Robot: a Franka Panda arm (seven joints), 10 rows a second.
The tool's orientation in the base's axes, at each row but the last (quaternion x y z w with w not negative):
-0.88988, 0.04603, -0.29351, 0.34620
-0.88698, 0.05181, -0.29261, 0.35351
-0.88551, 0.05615, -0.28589, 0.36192
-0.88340, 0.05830, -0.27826, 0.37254
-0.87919, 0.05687, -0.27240, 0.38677
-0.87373, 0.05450, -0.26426, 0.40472
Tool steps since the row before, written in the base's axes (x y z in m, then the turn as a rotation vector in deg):
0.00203, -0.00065, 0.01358, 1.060, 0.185, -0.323
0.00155, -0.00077, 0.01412, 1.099, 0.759, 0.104
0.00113, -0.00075, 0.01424, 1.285, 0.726, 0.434
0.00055, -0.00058, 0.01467, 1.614, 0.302, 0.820
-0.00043, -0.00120, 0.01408, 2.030, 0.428, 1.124
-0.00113, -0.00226, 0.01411, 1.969, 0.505, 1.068
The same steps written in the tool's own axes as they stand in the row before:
0.00852, -0.00800, -0.00724, 0.662, 0.196, 0.886
0.00832, -0.00853, -0.00777, 0.728, -0.507, 1.003
0.00780, -0.00891, -0.00802, 1.047, -0.685, 0.896
0.00722, -0.00966, -0.00839, 1.627, -0.614, 0.587
0.00613, -0.00923, -0.00878, 2.072, -0.872, 0.719
0.00563, -0.00901, -0.00962, 1.972, -0.889, 0.770

